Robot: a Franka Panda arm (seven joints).
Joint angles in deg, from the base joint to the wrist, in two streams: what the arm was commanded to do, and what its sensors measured. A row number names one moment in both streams.
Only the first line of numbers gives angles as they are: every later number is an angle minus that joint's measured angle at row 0.
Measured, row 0:
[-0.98 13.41 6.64 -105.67 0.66 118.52 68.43]
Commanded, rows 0 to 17:
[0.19 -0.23 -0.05 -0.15 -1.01 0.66 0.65]
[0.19 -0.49 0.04 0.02 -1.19 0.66 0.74]
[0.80 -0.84 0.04 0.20 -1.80 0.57 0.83]
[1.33 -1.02 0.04 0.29 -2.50 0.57 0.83]
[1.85 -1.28 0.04 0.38 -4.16 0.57 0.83]
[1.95 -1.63 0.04 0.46 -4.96 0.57 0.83]
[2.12 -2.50 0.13 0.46 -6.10 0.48 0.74]
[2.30 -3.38 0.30 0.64 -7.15 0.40 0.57]
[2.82 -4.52 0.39 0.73 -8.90 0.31 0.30]
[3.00 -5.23 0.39 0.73 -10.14 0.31 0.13]
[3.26 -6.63 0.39 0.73 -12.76 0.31 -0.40]
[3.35 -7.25 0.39 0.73 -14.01 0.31 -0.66]
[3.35 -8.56 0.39 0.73 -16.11 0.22 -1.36]
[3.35 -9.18 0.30 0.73 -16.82 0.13 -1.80]
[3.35 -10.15 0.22 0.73 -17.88 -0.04 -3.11]
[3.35 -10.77 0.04 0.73 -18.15 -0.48 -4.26]
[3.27 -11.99 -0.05 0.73 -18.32 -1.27 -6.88]
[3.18 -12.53 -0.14 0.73 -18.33 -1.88 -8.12]
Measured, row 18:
[3.24 -8.69 0.36 1.70 -16.46 -0.27 -2.57]
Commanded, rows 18 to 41:
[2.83 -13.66 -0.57 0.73 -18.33 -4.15 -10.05]
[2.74 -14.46 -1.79 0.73 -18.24 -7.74 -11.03]
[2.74 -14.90 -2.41 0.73 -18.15 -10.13 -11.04]
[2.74 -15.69 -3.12 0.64 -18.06 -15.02 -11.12]
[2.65 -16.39 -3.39 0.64 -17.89 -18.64 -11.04]
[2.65 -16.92 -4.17 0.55 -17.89 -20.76 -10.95]
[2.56 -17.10 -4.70 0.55 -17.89 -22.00 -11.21]
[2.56 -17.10 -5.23 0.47 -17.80 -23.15 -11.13]
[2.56 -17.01 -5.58 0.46 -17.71 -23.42 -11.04]
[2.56 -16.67 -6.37 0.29 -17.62 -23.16 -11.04]
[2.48 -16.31 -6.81 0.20 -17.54 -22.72 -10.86]
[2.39 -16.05 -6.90 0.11 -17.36 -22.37 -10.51]
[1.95 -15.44 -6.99 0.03 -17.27 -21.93 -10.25]
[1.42 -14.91 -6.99 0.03 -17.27 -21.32 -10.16]
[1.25 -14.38 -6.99 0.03 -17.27 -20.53 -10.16]
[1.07 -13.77 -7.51 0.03 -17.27 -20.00 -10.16]
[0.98 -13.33 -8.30 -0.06 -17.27 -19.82 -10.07]
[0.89 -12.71 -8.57 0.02 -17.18 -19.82 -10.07]
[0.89 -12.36 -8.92 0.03 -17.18 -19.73 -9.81]
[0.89 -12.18 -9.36 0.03 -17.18 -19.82 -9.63]
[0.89 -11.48 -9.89 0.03 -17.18 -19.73 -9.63]
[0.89 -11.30 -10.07 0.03 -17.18 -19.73 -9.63]
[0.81 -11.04 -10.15 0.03 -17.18 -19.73 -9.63]
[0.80 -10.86 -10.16 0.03 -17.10 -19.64 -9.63]
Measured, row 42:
[1.04 -11.56 -9.83 0.04 -17.20 -20.46 -10.34]
